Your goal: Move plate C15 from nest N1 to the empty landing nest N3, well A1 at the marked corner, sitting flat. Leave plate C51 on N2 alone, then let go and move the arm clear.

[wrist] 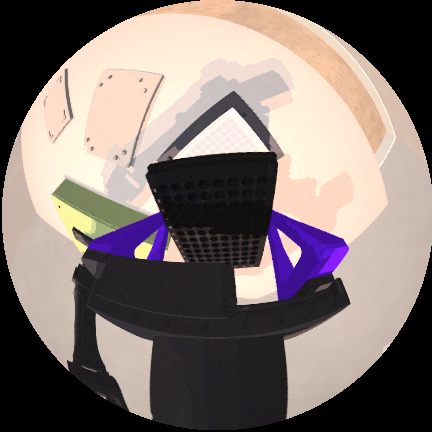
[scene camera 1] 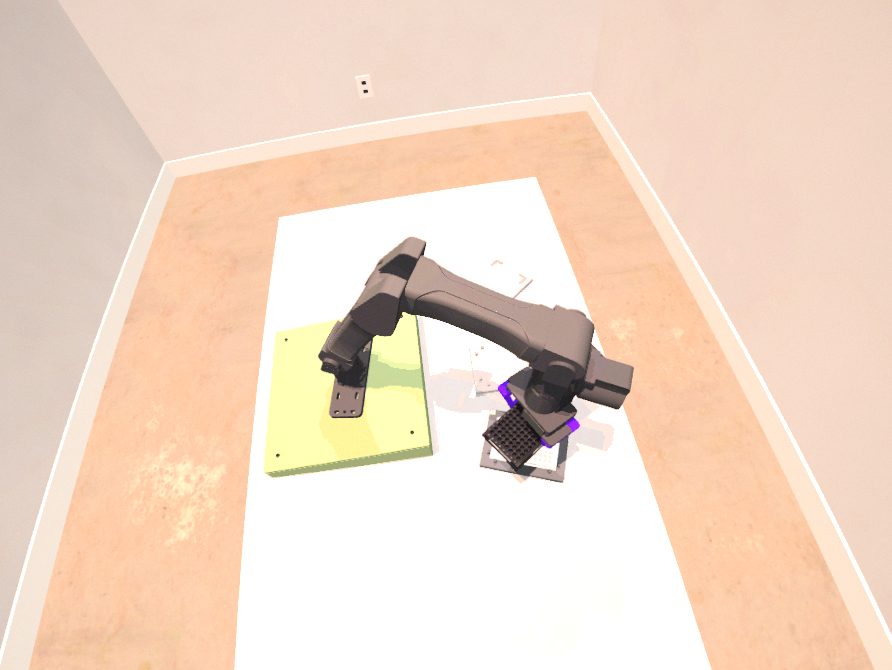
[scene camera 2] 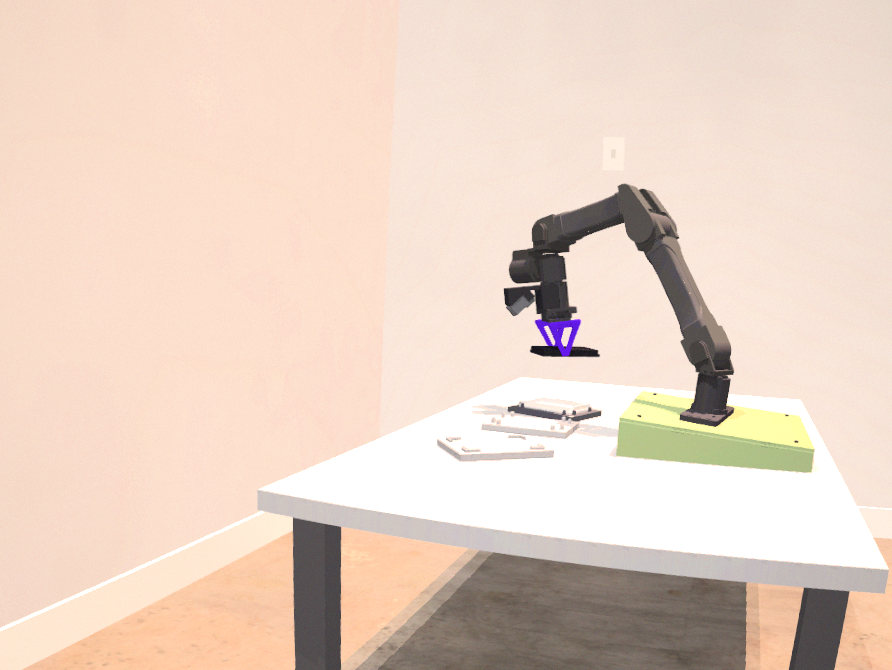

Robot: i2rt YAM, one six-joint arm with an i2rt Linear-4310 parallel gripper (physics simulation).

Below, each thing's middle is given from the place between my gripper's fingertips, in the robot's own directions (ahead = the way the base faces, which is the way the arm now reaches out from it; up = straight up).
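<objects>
My gripper's 1 cm past the black perforated plate (scene camera 1: 511, 435), and it's 1 cm below the plate and 1 cm to the left of it too.
</objects>
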